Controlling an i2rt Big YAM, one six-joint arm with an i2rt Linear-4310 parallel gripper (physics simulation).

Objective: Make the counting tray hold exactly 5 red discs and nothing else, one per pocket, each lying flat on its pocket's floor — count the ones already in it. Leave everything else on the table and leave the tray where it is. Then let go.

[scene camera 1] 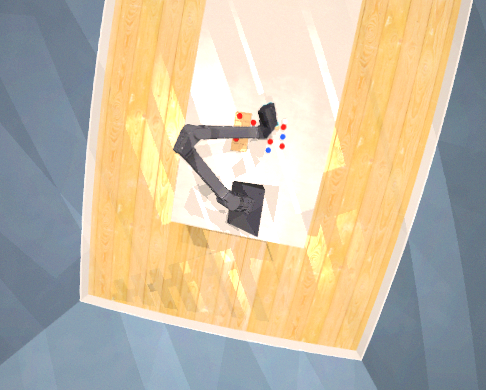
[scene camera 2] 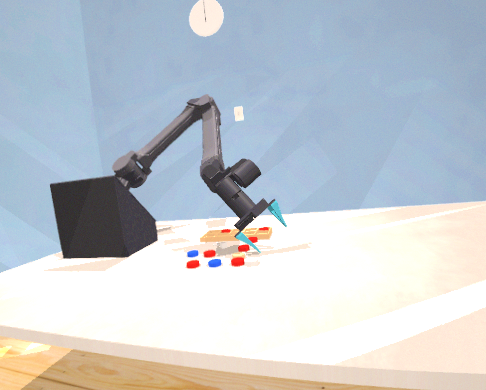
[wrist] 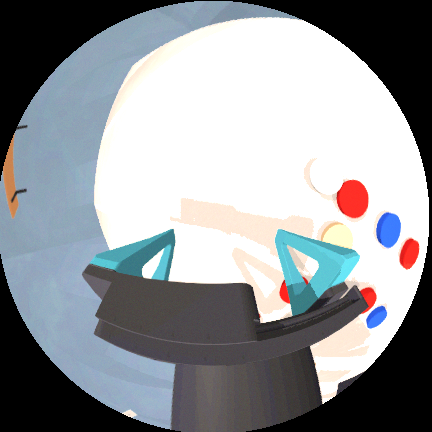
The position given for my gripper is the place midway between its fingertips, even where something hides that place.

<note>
In view: my gripper (scene camera 2: 273,239).
My gripper shows as well in the wrist view (wrist: 226,235).
</note>
